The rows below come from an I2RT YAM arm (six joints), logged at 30 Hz.
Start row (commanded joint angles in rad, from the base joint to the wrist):
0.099 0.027 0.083 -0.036 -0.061 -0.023
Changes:
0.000 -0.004 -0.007 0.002 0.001 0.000
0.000 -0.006 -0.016 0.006 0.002 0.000
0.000 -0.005 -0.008 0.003 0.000 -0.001
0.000 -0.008 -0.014 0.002 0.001 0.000
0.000 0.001 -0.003 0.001 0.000 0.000
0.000 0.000 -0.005 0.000 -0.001 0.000
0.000 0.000 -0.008 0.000 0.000 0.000
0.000 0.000 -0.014 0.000 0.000 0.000
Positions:
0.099 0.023 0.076 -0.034 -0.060 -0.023
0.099 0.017 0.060 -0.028 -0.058 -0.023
0.099 0.012 0.052 -0.025 -0.058 -0.024
0.099 0.004 0.038 -0.023 -0.057 -0.024
0.099 0.005 0.035 -0.022 -0.057 -0.024
0.099 0.005 0.030 -0.022 -0.058 -0.024
0.099 0.005 0.022 -0.022 -0.058 -0.024
0.099 0.005 0.008 -0.022 -0.058 -0.024

